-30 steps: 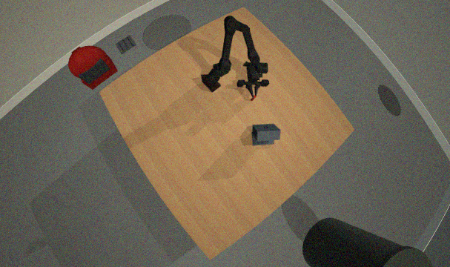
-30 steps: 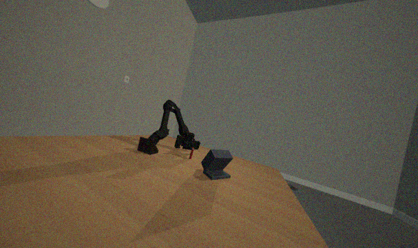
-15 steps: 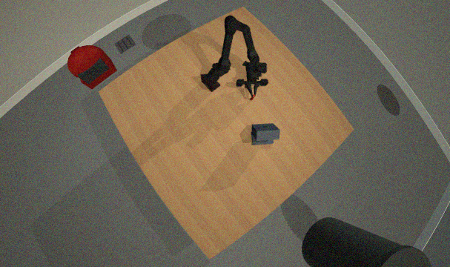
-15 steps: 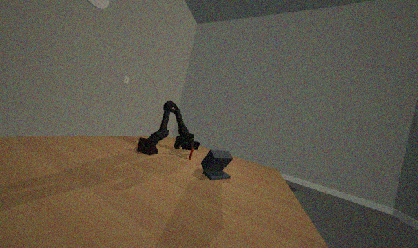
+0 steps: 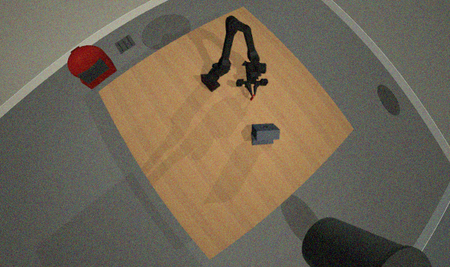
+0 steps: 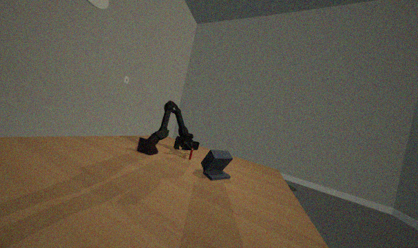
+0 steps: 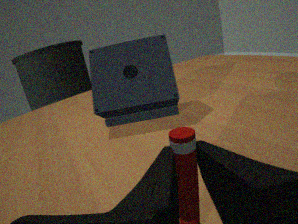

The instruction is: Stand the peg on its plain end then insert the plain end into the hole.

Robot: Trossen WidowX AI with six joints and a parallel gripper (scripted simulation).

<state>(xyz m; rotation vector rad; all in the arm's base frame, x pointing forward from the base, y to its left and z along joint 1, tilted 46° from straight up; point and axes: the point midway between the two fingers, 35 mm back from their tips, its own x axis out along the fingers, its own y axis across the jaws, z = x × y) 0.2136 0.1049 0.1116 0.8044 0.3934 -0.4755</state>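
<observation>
The red peg is 1 cm below my gripper tip. Also, from my gripper tip: blue-grey sloped panel 20 cm ahead, 8 cm to the right, 1 cm above.
</observation>
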